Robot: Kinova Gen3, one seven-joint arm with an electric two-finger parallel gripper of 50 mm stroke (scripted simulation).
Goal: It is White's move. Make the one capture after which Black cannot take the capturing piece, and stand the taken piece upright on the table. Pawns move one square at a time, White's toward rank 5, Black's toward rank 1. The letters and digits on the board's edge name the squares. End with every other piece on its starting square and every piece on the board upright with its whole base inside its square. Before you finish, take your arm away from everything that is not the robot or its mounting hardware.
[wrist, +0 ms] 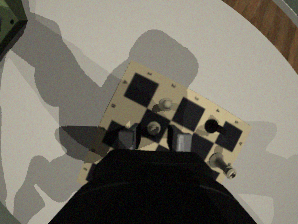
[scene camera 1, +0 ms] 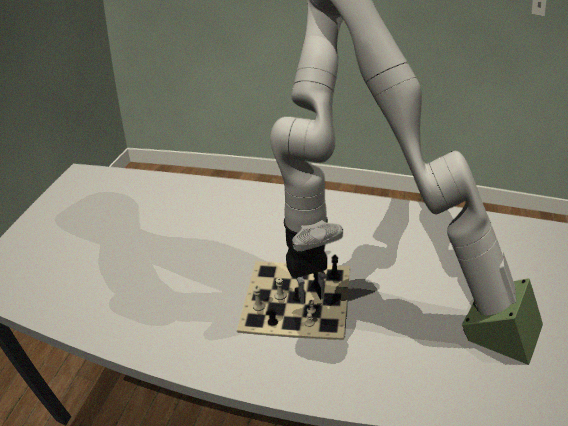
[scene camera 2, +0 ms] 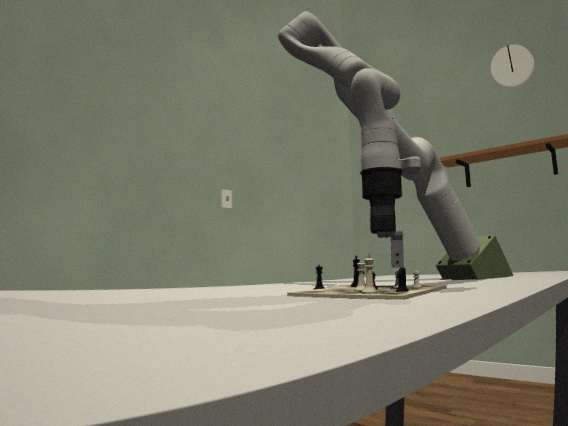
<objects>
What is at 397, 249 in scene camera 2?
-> The gripper.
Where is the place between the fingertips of the gripper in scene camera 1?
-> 311, 298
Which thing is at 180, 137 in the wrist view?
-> The gripper.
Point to a board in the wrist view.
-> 136, 100
</objects>
